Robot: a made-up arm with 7 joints.
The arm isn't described. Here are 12 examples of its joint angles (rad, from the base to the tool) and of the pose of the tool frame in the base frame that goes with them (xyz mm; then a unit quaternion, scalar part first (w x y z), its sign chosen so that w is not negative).
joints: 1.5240 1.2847 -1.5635 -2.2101 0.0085 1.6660 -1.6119
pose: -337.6 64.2 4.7 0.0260 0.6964 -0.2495 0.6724
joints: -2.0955 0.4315 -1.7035 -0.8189 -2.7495 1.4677 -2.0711
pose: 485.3 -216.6 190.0 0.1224 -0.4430 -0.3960 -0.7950
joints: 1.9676 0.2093 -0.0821 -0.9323 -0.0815 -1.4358 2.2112
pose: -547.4 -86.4 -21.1 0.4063 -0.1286 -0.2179 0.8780
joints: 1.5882 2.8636 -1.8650 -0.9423 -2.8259 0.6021 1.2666
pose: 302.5 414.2 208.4 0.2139 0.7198 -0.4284 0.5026
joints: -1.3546 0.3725 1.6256 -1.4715 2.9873 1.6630 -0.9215
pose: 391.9 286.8 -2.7 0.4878 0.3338 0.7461 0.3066
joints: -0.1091 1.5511 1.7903 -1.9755 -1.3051 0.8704 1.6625
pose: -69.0 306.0 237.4 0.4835 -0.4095 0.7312 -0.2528
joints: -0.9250 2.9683 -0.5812 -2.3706 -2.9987 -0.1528 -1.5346
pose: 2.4 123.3 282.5 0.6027 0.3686 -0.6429 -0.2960
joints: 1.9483 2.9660 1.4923 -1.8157 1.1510 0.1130 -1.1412
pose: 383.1 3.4 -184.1 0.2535 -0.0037 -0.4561 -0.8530
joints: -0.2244 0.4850 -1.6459 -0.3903 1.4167 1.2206 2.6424
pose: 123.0 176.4 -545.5 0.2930 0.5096 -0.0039 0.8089
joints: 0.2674 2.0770 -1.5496 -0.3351 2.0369 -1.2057 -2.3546
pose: 2.8 550.9 203.8 0.1483 -0.6482 -0.4645 0.5849
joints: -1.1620 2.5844 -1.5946 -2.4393 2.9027 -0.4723 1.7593
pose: 27.8 279.4 83.2 0.0418 -0.5801 -0.2529 0.7731
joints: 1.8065 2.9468 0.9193 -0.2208 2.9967 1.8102 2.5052
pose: 502.8 298.8 -61.6 0.0780 0.0865 0.2696 0.9559
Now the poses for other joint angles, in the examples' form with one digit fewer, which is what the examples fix.
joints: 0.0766 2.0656 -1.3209 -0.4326 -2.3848 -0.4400 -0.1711
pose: 25 557 178 0.140 0.405 -0.705 0.565
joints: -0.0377 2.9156 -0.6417 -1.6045 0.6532 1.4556 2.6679
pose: 203 237 343 0.087 0.468 -0.771 0.422
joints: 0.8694 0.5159 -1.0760 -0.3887 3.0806 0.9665 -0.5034
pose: -416 150 -385 0.544 -0.178 0.258 0.779
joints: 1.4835 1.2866 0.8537 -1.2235 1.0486 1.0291 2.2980
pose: -113 509 6 0.061 0.273 -0.306 0.910
